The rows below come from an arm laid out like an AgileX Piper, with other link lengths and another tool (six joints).
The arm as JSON. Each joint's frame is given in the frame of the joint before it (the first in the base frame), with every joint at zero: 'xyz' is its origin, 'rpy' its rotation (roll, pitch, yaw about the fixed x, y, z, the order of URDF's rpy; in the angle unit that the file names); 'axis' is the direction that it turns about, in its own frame. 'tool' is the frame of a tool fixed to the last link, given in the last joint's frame.
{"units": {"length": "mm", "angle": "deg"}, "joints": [
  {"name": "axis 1", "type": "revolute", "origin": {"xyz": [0.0, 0.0, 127.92], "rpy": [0.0, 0.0, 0.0]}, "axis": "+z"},
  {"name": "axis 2", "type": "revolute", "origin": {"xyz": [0.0, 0.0, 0.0], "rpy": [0.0, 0.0, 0.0]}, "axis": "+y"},
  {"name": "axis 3", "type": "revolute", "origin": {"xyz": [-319.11, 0.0, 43.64], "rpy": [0.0, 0.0, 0.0]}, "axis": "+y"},
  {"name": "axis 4", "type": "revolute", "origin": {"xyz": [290.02, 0.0, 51.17], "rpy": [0.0, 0.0, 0.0]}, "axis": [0.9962, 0.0, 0.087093]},
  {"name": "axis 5", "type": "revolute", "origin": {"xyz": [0.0, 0.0, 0.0], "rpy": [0.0, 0.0, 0.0]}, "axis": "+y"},
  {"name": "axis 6", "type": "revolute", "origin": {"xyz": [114.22, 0.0, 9.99], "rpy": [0.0, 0.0, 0.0]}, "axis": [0.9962, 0.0, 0.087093]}
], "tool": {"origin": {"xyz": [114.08, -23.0, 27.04], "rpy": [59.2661, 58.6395, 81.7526]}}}
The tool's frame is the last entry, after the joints.
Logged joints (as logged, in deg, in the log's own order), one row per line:
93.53 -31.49 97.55 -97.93 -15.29 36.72
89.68 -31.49 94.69 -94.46 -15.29 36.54
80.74 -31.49 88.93 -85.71 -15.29 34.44
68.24 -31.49 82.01 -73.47 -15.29 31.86
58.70 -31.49 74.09 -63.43 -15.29 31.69
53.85 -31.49 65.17 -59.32 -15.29 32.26
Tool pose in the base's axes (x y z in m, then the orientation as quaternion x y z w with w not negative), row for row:
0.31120 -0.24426 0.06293 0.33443 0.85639 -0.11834 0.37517
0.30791 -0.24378 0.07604 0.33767 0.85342 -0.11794 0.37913
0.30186 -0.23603 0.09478 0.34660 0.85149 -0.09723 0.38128
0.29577 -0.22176 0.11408 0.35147 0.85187 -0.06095 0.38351
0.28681 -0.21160 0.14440 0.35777 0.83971 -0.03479 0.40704
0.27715 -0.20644 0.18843 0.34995 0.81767 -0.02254 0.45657
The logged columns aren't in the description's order. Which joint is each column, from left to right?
Columns, left to right: axis 6, axis 3, axis 2, axis 4, axis 1, axis 5.
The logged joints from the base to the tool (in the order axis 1, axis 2, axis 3, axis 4, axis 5, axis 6), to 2 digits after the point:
-15.29 97.55 -31.49 -97.93 36.72 93.53
-15.29 94.69 -31.49 -94.46 36.54 89.68
-15.29 88.93 -31.49 -85.71 34.44 80.74
-15.29 82.01 -31.49 -73.47 31.86 68.24
-15.29 74.09 -31.49 -63.43 31.69 58.70
-15.29 65.17 -31.49 -59.32 32.26 53.85

